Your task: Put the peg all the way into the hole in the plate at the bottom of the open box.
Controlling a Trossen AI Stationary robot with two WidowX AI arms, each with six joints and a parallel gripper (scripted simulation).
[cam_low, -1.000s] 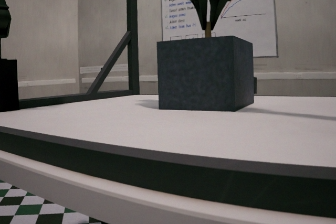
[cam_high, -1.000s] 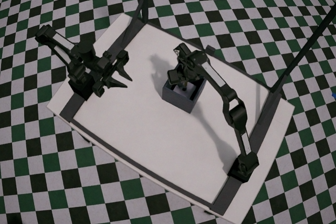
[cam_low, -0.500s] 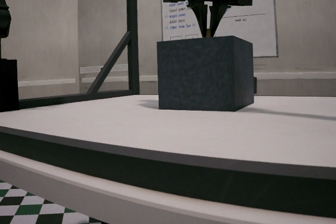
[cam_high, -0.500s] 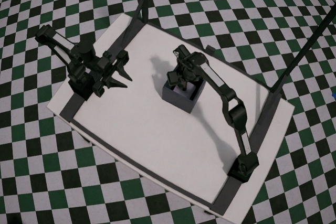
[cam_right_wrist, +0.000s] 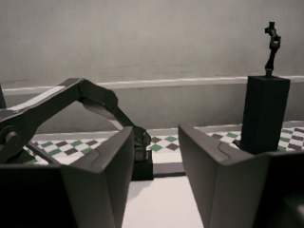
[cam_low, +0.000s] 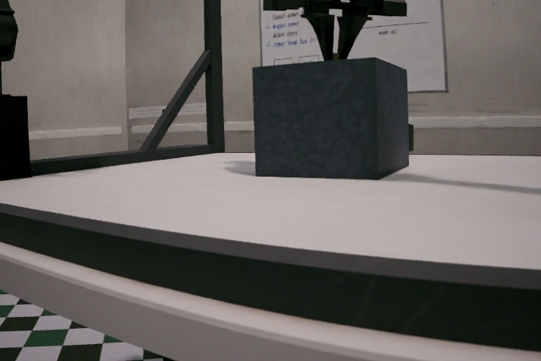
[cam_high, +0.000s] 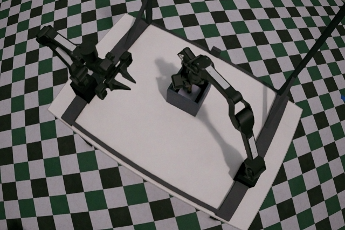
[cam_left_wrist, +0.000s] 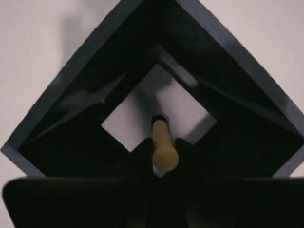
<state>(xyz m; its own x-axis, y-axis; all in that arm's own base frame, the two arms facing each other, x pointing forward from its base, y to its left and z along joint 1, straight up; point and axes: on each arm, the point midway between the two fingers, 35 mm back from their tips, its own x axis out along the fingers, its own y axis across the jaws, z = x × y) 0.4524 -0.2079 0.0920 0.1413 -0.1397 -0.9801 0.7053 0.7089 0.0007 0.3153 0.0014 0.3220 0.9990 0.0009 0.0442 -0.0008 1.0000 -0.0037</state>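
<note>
My left gripper is now 60 mm above the tan peg. From my left hand the other things lie so: dark border strip: 440 mm ahead, 160 mm below, 20 mm to the right; then pale plate: 130 mm below.
</note>
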